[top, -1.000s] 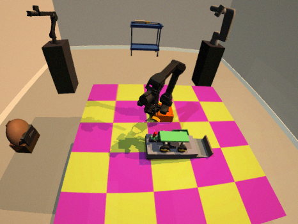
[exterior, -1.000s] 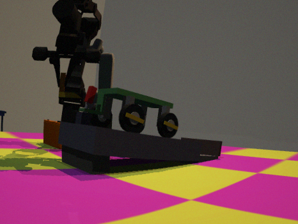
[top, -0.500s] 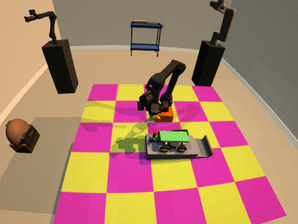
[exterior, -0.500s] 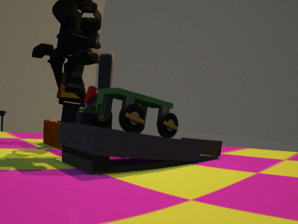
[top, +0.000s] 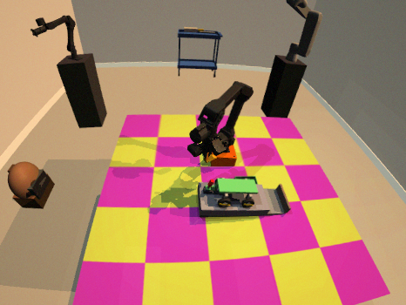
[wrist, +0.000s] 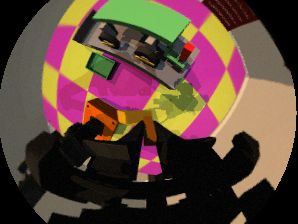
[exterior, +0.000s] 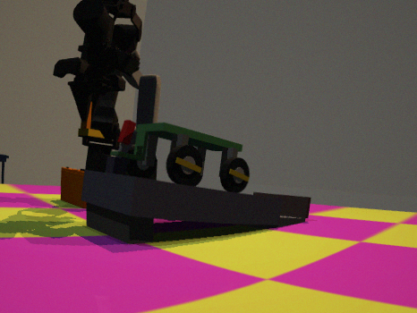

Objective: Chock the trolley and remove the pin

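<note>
Now: the yellow chock 2 cm to the left of my gripper tip, 1 cm below it and 1 cm behind it. Round my gripper tip: dark ramp 16 cm ahead, 13 cm below, 11 cm to the left; trolley 16 cm ahead, 11 cm to the left, 6 cm below; red-headed stop pin 13 cm ahead, 4 cm below, 1 cm to the right.
</note>
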